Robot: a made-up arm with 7 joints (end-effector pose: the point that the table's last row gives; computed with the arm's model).
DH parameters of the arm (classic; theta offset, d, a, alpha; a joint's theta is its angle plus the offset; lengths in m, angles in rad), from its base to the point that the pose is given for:
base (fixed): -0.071 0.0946 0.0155 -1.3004
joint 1: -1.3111 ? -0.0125 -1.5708
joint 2: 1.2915 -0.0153 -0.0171 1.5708
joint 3: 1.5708 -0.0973 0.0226 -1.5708
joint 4: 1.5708 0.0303 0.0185 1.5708
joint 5: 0 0.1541 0.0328 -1.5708
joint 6: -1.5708 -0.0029 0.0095 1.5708
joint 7: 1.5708 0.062 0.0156 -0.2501
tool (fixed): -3.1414 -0.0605 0 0
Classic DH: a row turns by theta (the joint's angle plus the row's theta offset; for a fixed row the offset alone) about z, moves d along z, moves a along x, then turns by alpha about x.
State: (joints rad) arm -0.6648 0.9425 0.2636 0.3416 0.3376 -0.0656 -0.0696
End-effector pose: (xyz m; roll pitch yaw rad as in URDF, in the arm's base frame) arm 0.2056 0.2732 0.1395 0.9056 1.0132 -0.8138
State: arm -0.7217 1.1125 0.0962 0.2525 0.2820 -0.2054 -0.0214
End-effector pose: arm 0.2118 0.2417 0.1756 1.4247 1.0970 -0.5733
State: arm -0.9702 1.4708 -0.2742 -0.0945 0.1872 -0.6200 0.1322
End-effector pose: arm 0.1964 0.1455 0.2288 2.6767 1.0426 -0.1572
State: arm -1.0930 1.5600 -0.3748 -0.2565 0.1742 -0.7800 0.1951
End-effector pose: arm 0.1788 0.1130 0.2369 3.0000 1.0021 -0.1750
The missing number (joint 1, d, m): 0.0797
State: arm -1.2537 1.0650 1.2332 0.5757 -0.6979 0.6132 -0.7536
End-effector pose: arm 0.1213 0.3414 0.1793 1.3960 -0.3153 -1.9930
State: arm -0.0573 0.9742 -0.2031 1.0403 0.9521 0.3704 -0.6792
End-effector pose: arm 0.0764 0.3429 -0.0130 -2.2929 0.0835 -2.6597
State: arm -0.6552 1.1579 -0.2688 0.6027 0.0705 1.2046 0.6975
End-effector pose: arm 0.1960 0.2828 0.0917 1.7689 1.1994 1.4469
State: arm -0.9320 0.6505 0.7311 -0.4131 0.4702 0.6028 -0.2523
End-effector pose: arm 0.1202 0.2608 0.2255 0.9657 0.2654 -0.6115
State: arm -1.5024 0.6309 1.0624 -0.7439 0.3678 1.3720 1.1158
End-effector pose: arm 0.0076 0.2524 0.1905 -0.4298 -0.5691 0.9031
